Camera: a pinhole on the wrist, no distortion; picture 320 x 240 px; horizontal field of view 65.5 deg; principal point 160.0 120.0 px. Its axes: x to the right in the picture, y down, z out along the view. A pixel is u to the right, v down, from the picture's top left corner.
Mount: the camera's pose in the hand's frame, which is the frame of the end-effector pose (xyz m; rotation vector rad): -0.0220 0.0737 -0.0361 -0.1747 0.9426 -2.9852
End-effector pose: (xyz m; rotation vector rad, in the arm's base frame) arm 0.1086 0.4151 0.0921 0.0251 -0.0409 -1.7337
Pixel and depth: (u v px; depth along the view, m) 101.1 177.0 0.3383
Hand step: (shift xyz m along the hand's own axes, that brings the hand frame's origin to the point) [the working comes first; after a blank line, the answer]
In the camera's frame: -0.0801 0.0775 0.3383

0.0920 -0.1802 0.1862
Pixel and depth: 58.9 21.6 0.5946
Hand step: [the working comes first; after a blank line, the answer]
In the camera's frame: -0.2417 -0.2352 0.5946

0.2888 -0.0643 0.5569
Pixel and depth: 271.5 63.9 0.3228
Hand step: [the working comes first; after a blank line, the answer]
In the camera's frame: 0.1447 -0.0728 0.3228

-0.1289 -0.0570 0.2831
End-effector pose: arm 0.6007 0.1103 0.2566 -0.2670 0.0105 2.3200
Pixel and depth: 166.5 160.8 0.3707
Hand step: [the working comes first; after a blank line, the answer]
In the camera's frame: 0.0097 0.0608 0.3707

0.0067 -0.1886 0.2315
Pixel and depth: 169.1 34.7 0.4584
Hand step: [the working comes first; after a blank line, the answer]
In the camera's frame: 0.0168 -0.1572 0.4584

0.0152 -0.0604 0.4284
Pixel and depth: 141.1 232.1 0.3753
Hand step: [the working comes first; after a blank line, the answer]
In the camera's frame: -0.0285 0.1691 0.3753

0.0422 -0.2784 0.1692
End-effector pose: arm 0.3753 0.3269 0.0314 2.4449 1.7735 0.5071
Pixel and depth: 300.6 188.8 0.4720
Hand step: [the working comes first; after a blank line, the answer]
In the camera's frame: 0.2668 0.1305 0.4720

-0.2398 -0.3138 0.3007
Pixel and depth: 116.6 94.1 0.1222
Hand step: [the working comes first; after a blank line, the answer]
In the camera's frame: -0.0213 -0.0127 0.1222

0.0127 0.0151 0.0683
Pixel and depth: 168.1 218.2 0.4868
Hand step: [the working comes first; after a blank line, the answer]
In the camera's frame: 0.0159 0.1922 0.4868

0.0095 -0.3629 0.2513
